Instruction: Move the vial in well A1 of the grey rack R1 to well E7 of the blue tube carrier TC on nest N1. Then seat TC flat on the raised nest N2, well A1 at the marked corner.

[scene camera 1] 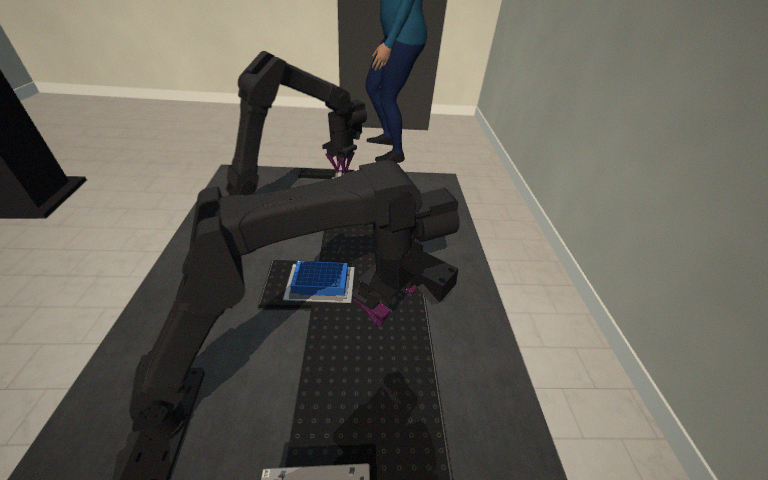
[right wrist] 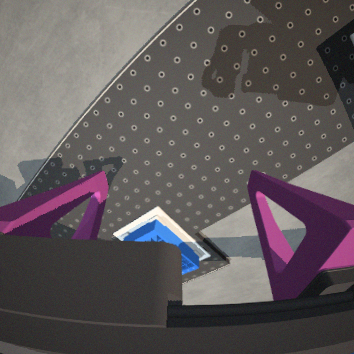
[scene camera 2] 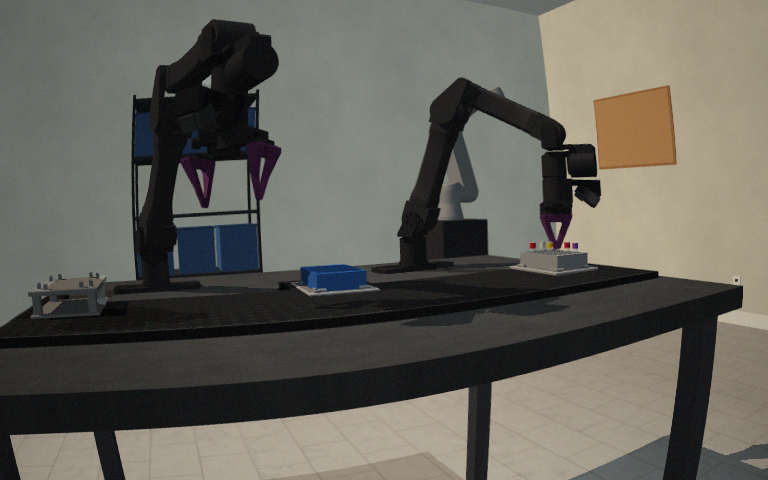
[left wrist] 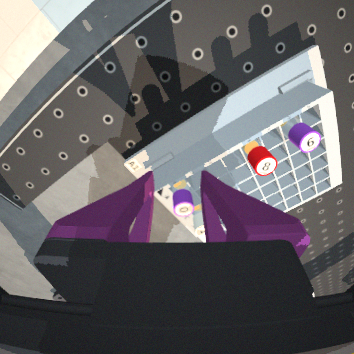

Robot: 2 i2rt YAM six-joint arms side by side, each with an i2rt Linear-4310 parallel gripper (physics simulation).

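Note:
My left gripper is slightly open above the grey rack R1. Nothing is held. A purple-capped vial marked 0 stands between and below its fingers, at the rack end nearest the A1 label; its exact well is unclear. My right gripper is wide open, empty and high above the board. The blue carrier TC sits on nest N1. Raised nest N2 stands at the far left in scene camera 2.
A red-capped vial marked 8 and a purple-capped vial marked 6 stand in the rack. A yellow cap and a white cap also show there. N2 has upright pegs around its top. A person stands behind the table.

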